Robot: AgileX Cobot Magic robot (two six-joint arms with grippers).
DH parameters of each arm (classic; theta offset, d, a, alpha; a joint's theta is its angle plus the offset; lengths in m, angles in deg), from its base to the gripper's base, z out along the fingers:
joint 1: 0 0.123 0 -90
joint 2: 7.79 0 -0.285 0
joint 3: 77.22 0 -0.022 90
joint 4: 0 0.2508 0 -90
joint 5: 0 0 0.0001 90
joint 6: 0 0.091 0 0
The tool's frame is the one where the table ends.
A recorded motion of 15 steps. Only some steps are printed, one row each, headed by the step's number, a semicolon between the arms.
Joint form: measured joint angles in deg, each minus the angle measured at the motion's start. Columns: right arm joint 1, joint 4, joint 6, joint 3, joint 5, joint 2; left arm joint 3, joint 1, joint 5, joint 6, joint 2, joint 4.
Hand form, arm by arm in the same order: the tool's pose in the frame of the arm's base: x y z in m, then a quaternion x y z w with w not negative. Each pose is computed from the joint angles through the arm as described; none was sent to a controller.
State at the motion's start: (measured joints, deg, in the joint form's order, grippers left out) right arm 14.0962 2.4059 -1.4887 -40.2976 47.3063 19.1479; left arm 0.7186 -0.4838 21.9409 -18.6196 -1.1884 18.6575
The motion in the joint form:
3: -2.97 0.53 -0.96 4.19 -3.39 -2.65; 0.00 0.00 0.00 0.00 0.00 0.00
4: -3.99 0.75 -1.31 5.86 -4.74 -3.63; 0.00 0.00 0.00 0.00 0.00 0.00
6: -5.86 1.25 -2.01 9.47 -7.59 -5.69; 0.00 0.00 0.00 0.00 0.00 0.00
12: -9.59 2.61 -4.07 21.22 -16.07 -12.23; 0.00 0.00 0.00 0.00 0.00 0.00
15: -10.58 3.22 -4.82 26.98 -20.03 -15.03; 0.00 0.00 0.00 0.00 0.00 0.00
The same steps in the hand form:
3: 0.0434 0.0118 0.3345 -0.09163 0.81030 0.06884 0.57470; 0.0516 0.0105 0.1774 -0.04144 0.79395 0.03859 0.60534
4: 0.0435 0.0112 0.3284 -0.08568 0.80755 0.06405 0.58002; 0.0516 0.0105 0.1774 -0.04144 0.79395 0.03859 0.60534
6: 0.0437 0.0101 0.3149 -0.07467 0.80186 0.05540 0.59023; 0.0516 0.0105 0.1774 -0.04144 0.79395 0.03859 0.60534
12: 0.0452 0.0077 0.2683 -0.05361 0.78605 0.03526 0.61483; 0.0516 0.0105 0.1774 -0.04144 0.79395 0.03859 0.60534
15: 0.0471 0.0070 0.2441 -0.04688 0.78099 0.02959 0.62208; 0.0516 0.0105 0.1774 -0.04144 0.79395 0.03859 0.60534

